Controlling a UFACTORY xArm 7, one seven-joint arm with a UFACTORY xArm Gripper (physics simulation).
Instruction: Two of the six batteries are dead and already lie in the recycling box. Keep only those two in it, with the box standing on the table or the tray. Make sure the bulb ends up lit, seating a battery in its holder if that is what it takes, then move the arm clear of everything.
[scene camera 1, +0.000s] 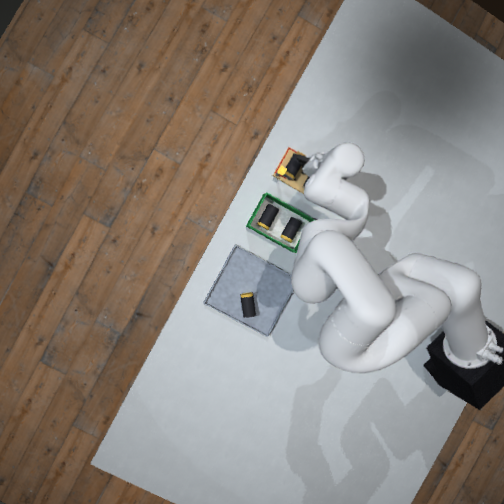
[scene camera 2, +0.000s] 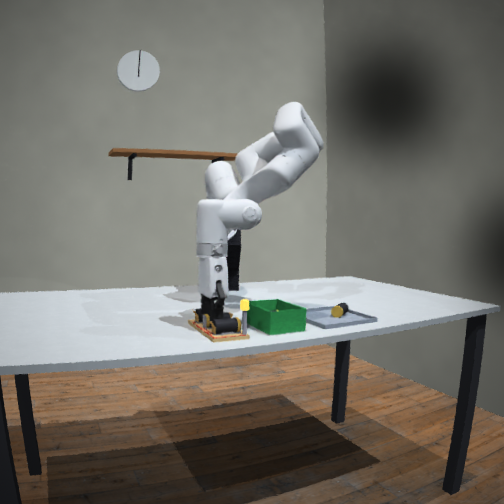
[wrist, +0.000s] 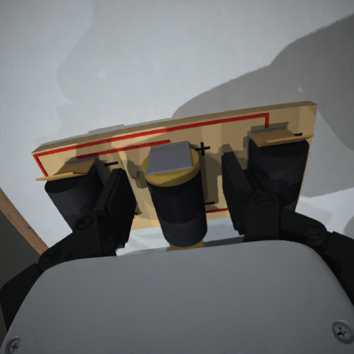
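Observation:
The bulb (scene camera 1: 282, 170) (scene camera 2: 244, 305) glows yellow beside the wooden holder board (wrist: 227, 136) (scene camera 2: 231, 339). Three black batteries lie side by side in the holder: a left one (wrist: 75, 197), a middle one (wrist: 179, 217) and a right one (wrist: 278, 167). My gripper (wrist: 175, 178) (scene camera 2: 212, 311) is open, its fingers apart from the middle battery on both sides. The green recycling box (scene camera 1: 257, 210) (scene camera 2: 289, 321) stands on the table with two batteries (scene camera 1: 268, 216) (scene camera 1: 291, 229) in it. Another battery (scene camera 1: 248, 305) (scene camera 2: 340, 310) lies on the grey tray (scene camera 1: 232, 277) (scene camera 2: 350, 321).
The box stands between the holder board and the tray, close to the board. The arm's links (scene camera 1: 350, 280) reach over the table beside the box and tray. The neighbouring batteries lie close outside both fingers. The bulb's post (scene camera 2: 245, 324) stands upright at the board's box side.

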